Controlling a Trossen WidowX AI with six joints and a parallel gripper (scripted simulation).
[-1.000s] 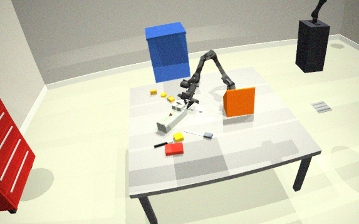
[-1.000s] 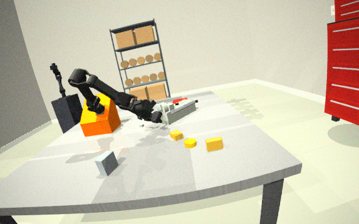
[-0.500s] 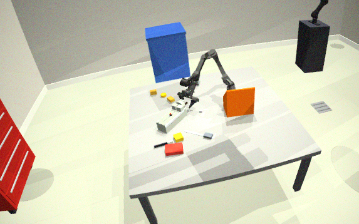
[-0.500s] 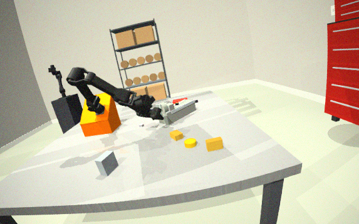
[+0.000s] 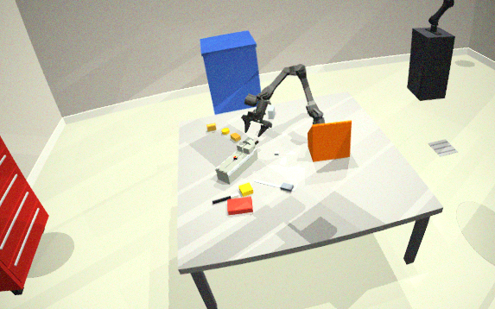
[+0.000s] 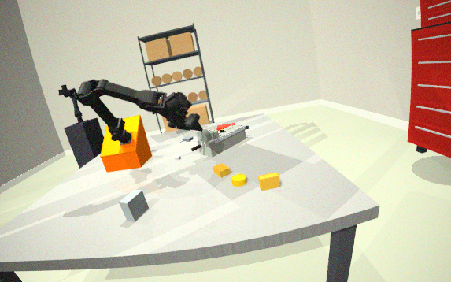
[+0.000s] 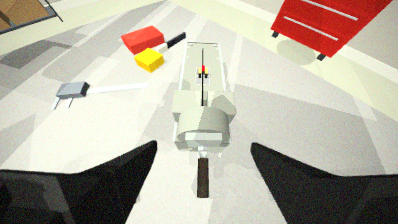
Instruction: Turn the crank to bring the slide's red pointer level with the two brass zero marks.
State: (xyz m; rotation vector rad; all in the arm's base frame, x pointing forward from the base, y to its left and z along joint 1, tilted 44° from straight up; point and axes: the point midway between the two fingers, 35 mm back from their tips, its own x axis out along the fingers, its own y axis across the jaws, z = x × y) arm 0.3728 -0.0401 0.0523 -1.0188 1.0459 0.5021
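Now: gripper tip 10 mm past the dark brown crank handle, 20 mm to the left of it and 80 mm above it. Also, from my gripper tip: yellow block (70 mm ahead, 320 mm to the left, 120 mm below); grey cube (150 mm behind, 410 mm to the right, 100 mm below); red pointer (110 mm ahead, 120 mm to the left, 60 mm below).
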